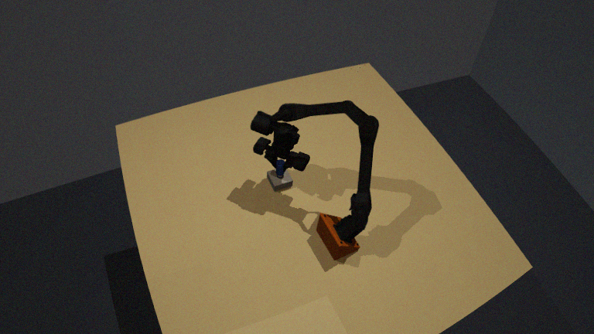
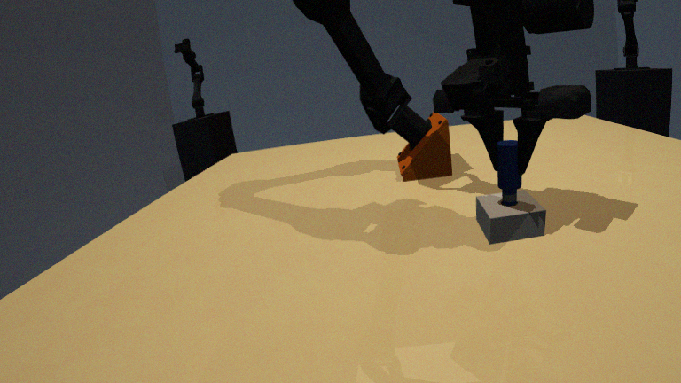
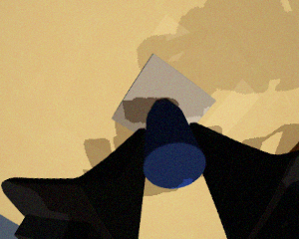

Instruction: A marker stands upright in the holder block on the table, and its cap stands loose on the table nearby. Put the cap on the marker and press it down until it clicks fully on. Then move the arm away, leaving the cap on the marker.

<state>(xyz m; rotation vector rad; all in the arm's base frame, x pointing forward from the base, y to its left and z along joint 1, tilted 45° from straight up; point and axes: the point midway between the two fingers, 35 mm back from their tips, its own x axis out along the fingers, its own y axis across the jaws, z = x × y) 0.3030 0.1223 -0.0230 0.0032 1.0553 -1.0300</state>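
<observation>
The blue marker cap is 1 cm above my gripper tip. The rest, counted from my gripper tip: grey holder block 6 cm below.
</observation>
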